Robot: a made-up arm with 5 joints.
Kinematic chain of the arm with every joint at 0, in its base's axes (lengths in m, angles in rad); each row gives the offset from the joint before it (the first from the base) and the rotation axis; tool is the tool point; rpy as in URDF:
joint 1: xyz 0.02 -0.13 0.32 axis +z
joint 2: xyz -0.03 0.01 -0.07 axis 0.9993 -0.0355 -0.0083
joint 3: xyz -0.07 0 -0.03 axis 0.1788 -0.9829 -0.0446
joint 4: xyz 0.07 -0.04 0 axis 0.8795 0.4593 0.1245
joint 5: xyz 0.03 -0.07 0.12 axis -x
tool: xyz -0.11 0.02 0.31 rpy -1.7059 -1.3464 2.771
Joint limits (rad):
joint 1: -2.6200..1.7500
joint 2: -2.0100..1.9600
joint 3: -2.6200..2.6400
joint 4: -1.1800..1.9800
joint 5: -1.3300..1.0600
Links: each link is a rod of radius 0.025 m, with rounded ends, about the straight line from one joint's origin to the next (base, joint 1, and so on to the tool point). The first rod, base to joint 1, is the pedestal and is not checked.
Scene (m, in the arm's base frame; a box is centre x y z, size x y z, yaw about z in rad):
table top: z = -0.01
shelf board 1: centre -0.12 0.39 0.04 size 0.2 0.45 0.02 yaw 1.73
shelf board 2: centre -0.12 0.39 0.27 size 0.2 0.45 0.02 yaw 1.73
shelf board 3: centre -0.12 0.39 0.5 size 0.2 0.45 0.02 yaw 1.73
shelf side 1: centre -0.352 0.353 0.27 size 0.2 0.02 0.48 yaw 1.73
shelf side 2: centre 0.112 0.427 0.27 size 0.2 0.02 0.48 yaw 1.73
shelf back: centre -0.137 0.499 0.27 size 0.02 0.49 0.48 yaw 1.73
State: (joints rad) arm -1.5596 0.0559 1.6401 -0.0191 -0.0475
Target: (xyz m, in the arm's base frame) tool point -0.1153 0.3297 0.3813
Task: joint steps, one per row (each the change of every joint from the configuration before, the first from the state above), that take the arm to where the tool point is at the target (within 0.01 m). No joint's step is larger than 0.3 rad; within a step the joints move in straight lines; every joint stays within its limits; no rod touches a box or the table.
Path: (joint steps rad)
1: 0.2980 -0.1091 -0.0062 -0.1569 0.2769
2: 0.2980 -0.1092 -0.0062 -0.1569 0.2769
3: 0.2980 -0.1091 -0.0061 -0.1568 0.2768
4: 0.2980 -0.1091 -0.0062 -0.1569 0.2769
5: -0.0965 0.1623 -0.2386 0.1518 0.0000
6: -0.0966 0.1623 -0.2385 0.1518 0.0000
7: -0.0966 0.1623 -0.2386 0.1518 0.0000
8: -0.2591 -0.0253 0.0836 0.0785 -0.2597
9: -0.2591 -0.0253 0.0836 0.0785 -0.2598
10: -0.2591 -0.0253 0.0836 0.0785 -0.2597

